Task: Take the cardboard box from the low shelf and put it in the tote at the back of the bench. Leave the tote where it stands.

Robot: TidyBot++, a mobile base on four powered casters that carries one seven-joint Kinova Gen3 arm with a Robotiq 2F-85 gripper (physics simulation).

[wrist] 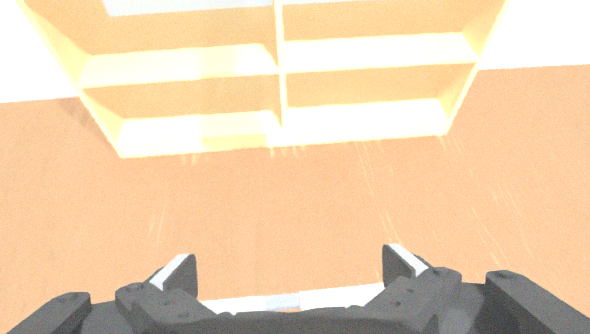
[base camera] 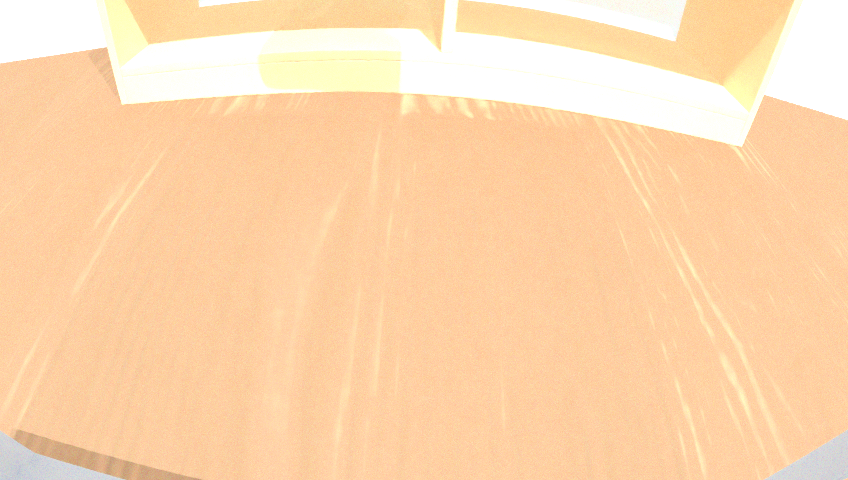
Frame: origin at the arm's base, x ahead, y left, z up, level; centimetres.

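Where they show: gripper, fingertip midpoint: (wrist: pixel 290 269).
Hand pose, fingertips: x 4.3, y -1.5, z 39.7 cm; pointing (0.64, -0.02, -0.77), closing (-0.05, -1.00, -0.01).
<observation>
After its pixels a point has its place.
The low shelf (base camera: pixel 535 92) {x 79.1, y -18.9, z -37.0 cm} (wrist: pixel 380 52) {x 83.8, y -34.6, z -5.2 cm} is a pale wooden unit with a centre divider. It stands across the top of both views, and its upper part is cut off. The cardboard box, the tote and the bench do not show in either view. My gripper (wrist: pixel 290 269) {x 4.2, y -1.5, z 39.7 cm} is open, with nothing between its fingers. In the wrist view it points down at the wooden floor in front of the shelf, apart from the shelf. The gripper does not show in the base camera view.
The wood-grained floor (base camera: pixel 476 237) {x 48.0, y -7.1, z -39.7 cm} (wrist: pixel 300 200) {x 55.5, y -7.3, z -39.7 cm} stretches up to the shelf's bottom board. A yellowish shaded patch lies on the left part of that board. A white edge (wrist: pixel 240 304) shows behind the gripper at the bottom of the wrist view. Pale wall stands beside the shelf.
</observation>
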